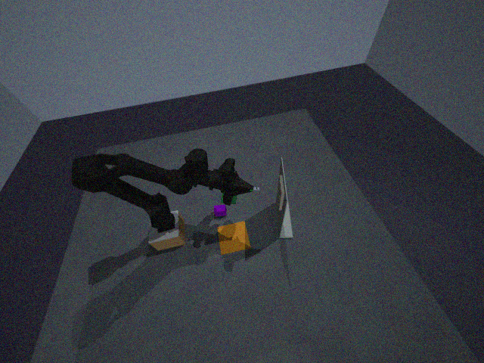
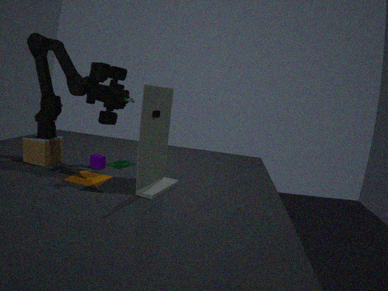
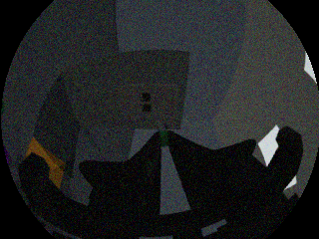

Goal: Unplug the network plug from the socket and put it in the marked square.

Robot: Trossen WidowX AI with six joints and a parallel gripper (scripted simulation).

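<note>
My gripper tip is now 110 mm past the orange square, 40 mm to the left of it and 250 mm above it. The rest, counted from my gripper tip: upright panel (100 mm ahead, 20 mm to the right, 120 mm below); network plug (10 mm ahead); flat green block (70 mm behind, 170 mm to the left, 250 mm below).
</note>
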